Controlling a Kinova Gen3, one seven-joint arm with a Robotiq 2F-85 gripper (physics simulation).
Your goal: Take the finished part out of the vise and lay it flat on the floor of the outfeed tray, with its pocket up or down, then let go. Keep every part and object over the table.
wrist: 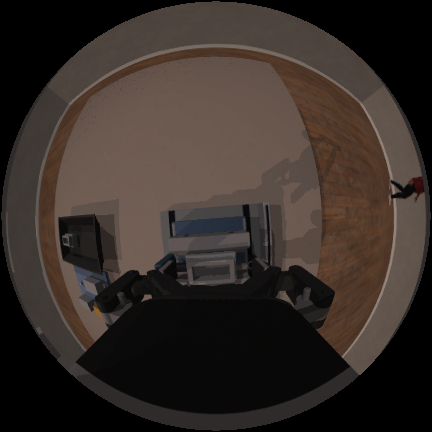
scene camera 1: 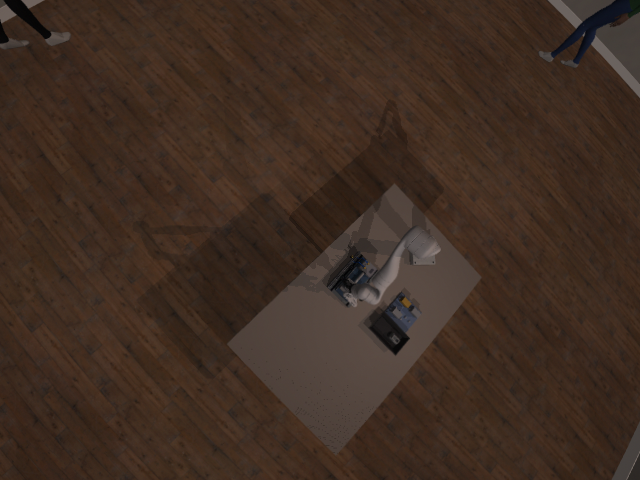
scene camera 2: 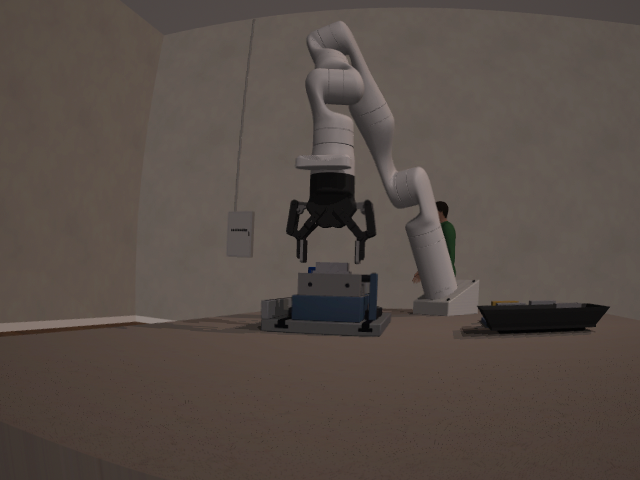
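Where they show: gripper, fingertip midpoint: [wrist: 213, 268] [scene camera 2: 330, 263]; arm's base, origin of the base link: [scene camera 2: 441, 291].
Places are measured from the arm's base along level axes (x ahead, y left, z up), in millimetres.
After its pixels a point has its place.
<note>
The finished part [scene camera 2: 332, 267] @[x 471, y -296, z 49 mm] [wrist: 211, 258] @[x 471, y -300, z 49 mm] is a light grey block with a rectangular pocket facing up. It sits at the top of the vise [scene camera 1: 356, 277] @[x 376, y -289, z 2 mm] [scene camera 2: 329, 308] @[x 517, y -299, z -17 mm] [wrist: 209, 242] @[x 488, y -302, z 38 mm], behind the near grey jaw. My gripper [scene camera 2: 330, 254] @[x 461, y -299, z 56 mm] [wrist: 213, 268] @[x 461, y -299, z 56 mm] is open and empty, pointing straight down over the vise. Its fingers stand left and right of the part, wider apart than the part, with their tips at about the height of its top in scene camera 2. The arm hides the gripper in scene camera 1. The outfeed tray [scene camera 1: 381, 326] @[x 539, y 18, z -46 mm] [scene camera 2: 540, 317] @[x 604, y 43, z -31 mm] [wrist: 98, 243] @[x 524, y -34, z -36 mm] is black with sloping walls.
A small grey pocketed piece [scene camera 1: 394, 338] @[x 558, y 118, z -25 mm] [wrist: 67, 240] @[x 559, y 133, z -27 mm] lies in the tray. A blue board [scene camera 1: 405, 318] @[x 415, y 131, z -42 mm] with grey blocks and a yellow block [scene camera 1: 405, 302] @[x 334, y 66, z -14 mm] adjoins the tray. A blue handle [scene camera 2: 311, 269] shows behind the near jaw. The table edge runs close beyond the vise.
</note>
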